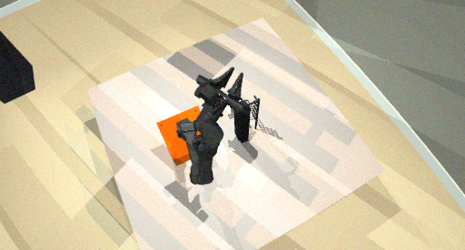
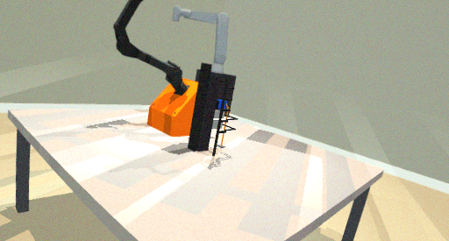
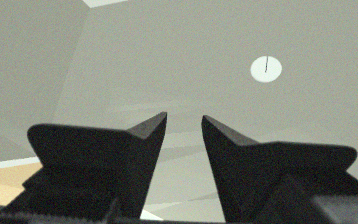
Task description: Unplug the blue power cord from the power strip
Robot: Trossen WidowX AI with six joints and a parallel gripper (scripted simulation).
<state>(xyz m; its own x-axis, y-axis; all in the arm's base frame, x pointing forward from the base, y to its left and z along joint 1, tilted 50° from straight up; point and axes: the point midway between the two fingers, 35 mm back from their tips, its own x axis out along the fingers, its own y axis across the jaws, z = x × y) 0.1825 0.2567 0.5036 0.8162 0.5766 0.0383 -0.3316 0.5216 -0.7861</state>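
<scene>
The blue plug is 90 mm ahead of my gripper tip, 170 mm to the left of it and 550 mm below it.
</scene>
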